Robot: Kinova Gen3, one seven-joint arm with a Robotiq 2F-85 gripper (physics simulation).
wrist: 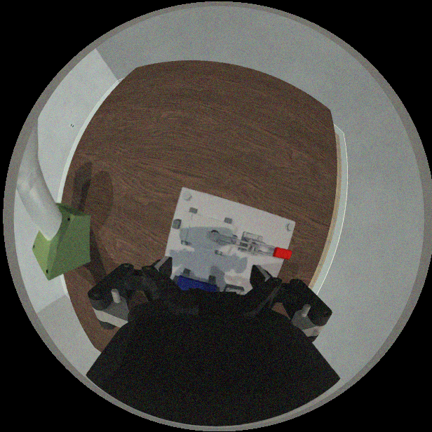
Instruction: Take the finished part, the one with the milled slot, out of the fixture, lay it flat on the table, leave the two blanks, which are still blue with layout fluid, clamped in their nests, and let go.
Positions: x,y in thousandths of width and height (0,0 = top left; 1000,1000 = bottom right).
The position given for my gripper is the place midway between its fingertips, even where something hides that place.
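A fixture plate (541,619) is there in what I see, and so is my gripper (490,626).
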